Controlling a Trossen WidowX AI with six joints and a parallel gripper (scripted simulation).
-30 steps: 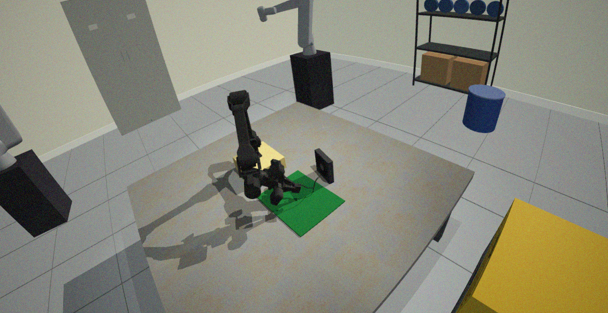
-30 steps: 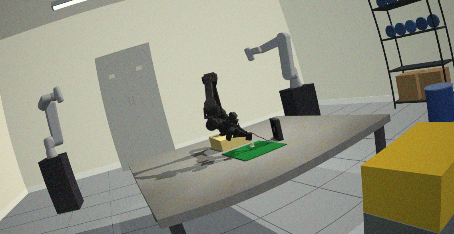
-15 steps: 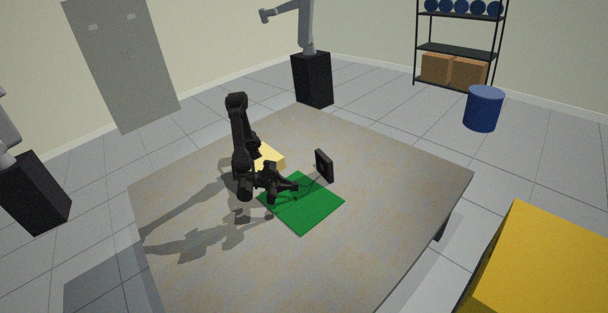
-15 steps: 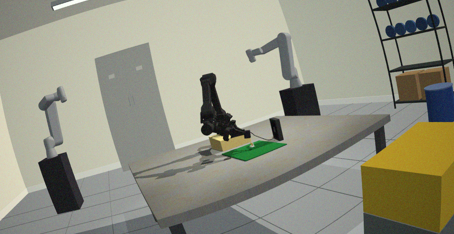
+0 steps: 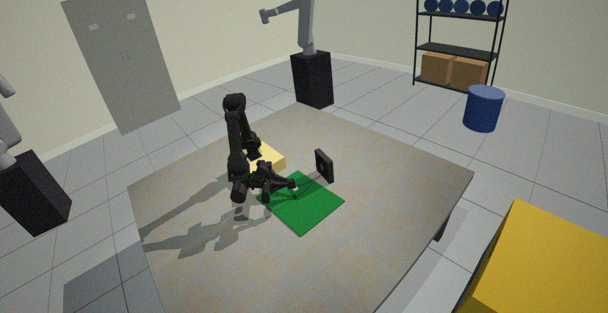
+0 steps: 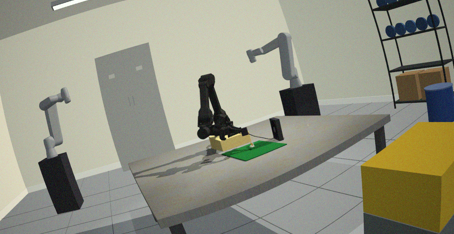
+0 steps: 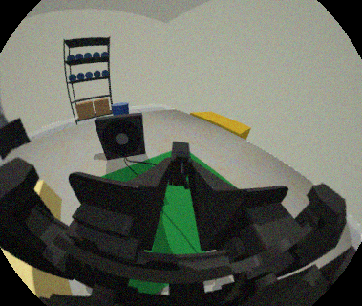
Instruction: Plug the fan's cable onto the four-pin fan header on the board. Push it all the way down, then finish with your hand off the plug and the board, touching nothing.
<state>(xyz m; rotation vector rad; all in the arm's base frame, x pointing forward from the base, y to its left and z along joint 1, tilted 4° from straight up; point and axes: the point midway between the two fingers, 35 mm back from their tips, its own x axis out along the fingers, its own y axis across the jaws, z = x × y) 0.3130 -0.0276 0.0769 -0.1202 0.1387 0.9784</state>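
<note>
The green board is 130 mm below my gripper tip and 30 mm to the left of it. Also, from my gripper tip: black fan: 200 mm to the left, 60 mm below, 50 mm behind; then dark plug: 10 mm below; then four-pin fan header: 120 mm below, 70 mm behind, 50 mm to the left.
</note>
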